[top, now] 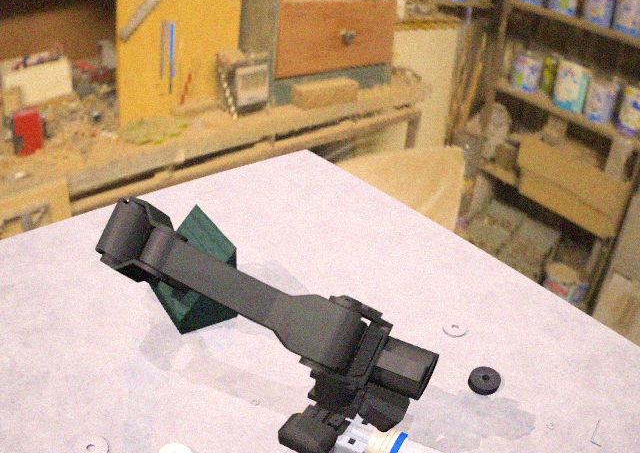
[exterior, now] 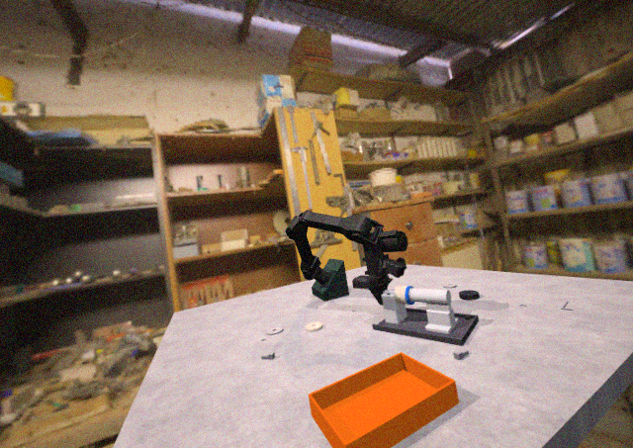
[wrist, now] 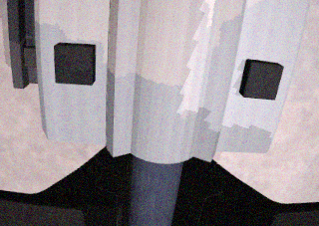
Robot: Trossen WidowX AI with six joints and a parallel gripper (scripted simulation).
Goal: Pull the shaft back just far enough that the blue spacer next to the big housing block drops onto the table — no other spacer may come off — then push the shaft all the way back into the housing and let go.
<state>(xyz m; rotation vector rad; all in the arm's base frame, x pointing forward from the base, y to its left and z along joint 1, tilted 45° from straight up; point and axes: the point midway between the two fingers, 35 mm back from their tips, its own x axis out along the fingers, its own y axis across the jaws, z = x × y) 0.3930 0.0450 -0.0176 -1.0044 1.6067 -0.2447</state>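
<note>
Right now my gripper tip is 60 mm short of the shaft, 30 mm to the right of it and 30 mm below it. Round my gripper tip: black ring (310 mm to the left, 40 mm below, 30 mm ahead); white disc (200 mm to the right, 80 mm behind, 40 mm below); blue spacer (80 mm ahead, 40 mm to the left, 30 mm above).
</note>
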